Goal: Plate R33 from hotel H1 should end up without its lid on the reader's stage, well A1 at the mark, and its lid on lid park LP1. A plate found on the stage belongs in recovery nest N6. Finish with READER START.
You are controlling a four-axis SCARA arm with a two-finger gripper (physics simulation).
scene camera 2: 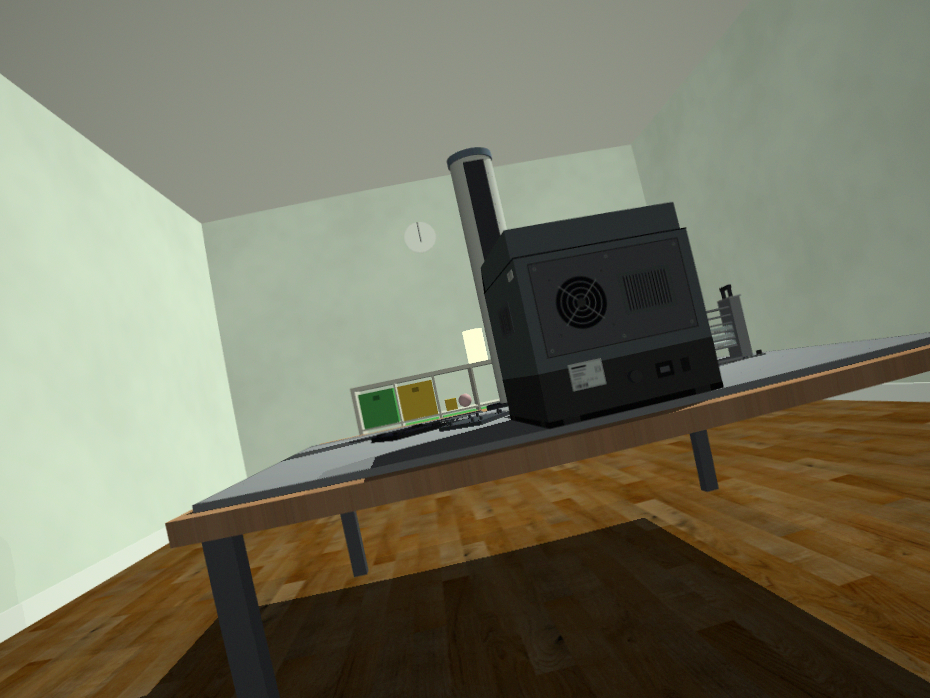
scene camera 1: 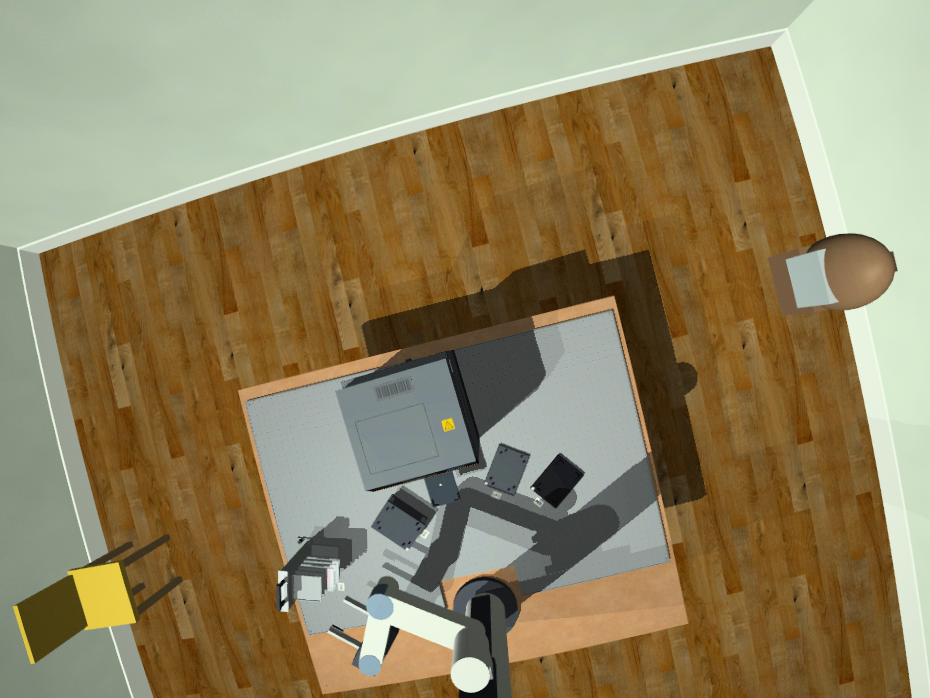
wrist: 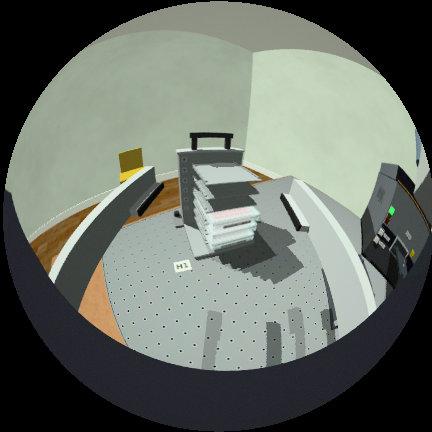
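Seen in the pictures: gripper, between the fingertips: (scene camera 1: 336, 613) (wrist: 222, 178); arm's base, origin of its link: (scene camera 1: 485, 607).
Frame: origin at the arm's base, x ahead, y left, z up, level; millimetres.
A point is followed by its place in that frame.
Observation:
My gripper (scene camera 1: 338, 613) @(x 226, y 461, z 208 mm) (wrist: 222, 178) @(x 226, y 461, z 208 mm) is open and empty; in the wrist view its fingers stand left and right of hotel H1 (scene camera 1: 282, 590) @(x 336, y 636, z 198 mm) (scene camera 2: 739, 323) @(x 398, y 612, z 115 mm) (wrist: 186, 206) @(x 271, y 634, z 69 mm), at a distance from it. The hotel holds several stacked plates; the uppermost, a pinkish plate (wrist: 232, 215) @(x 289, y 504, z 118 mm), sits below empty shelves. No plate name is legible, nor can I tell which have lids. The reader (scene camera 1: 398, 435) @(x 803, y 53, z 361 mm) (scene camera 2: 600, 300) @(x 994, y 9, z 206 mm) (wrist: 377, 200) @(x 820, y 191, z 184 mm) shows a green light (wrist: 391, 210) @(x 644, y 167, z 212 mm). Its dark stage (scene camera 1: 441, 488) @(x 550, y 20, z 138 mm) sticks out in front; no plate can be made out on it. LP1 and N6 cannot be identified by their labels.
A dark raised holder (scene camera 1: 398, 522) @(x 436, y 219, z 73 mm) stands between hotel and reader stage. A grey holder (scene camera 1: 507, 469) @(x 522, y -212, z 22 mm) and a black holder (scene camera 1: 558, 480) @(x 439, y -385, z 24 mm) stand right of the stage. The arm's column (scene camera 2: 474, 210) @(x 76, y -32, z 676 mm) rises at the table's front edge. A yellow chair (scene camera 1: 105, 595) (wrist: 131, 160) stands beyond the table.

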